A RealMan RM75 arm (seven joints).
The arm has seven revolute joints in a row. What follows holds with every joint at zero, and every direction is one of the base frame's. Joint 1 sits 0.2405 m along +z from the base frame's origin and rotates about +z. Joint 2 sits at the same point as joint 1 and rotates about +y. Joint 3 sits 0.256 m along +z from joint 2 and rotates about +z. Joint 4 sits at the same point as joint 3 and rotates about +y. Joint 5 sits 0.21 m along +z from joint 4 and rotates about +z. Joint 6 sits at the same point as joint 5 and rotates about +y. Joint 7 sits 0.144 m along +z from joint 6 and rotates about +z. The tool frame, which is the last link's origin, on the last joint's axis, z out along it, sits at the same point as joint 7; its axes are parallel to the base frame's.
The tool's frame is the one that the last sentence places.
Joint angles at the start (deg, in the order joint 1, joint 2, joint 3, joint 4, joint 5, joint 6, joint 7):
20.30 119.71 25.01 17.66 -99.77 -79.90 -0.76
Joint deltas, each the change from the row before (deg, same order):
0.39 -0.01 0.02 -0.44 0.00 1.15 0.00
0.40 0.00 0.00 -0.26 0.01 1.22 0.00
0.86 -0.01 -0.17 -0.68 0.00 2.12 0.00
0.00 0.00 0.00 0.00 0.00 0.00 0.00
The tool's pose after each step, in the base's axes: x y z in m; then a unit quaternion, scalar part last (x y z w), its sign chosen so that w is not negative. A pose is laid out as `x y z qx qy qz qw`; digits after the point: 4 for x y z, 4 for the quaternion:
0.3166 0.2966 -0.0178 -0.6244 0.2276 0.3469 0.6618
0.3175 0.2992 -0.0195 -0.6292 0.2315 0.3408 0.6591
0.3187 0.3044 -0.0222 -0.6392 0.2359 0.3292 0.6538
0.3187 0.3044 -0.0222 -0.6392 0.2359 0.3292 0.6538

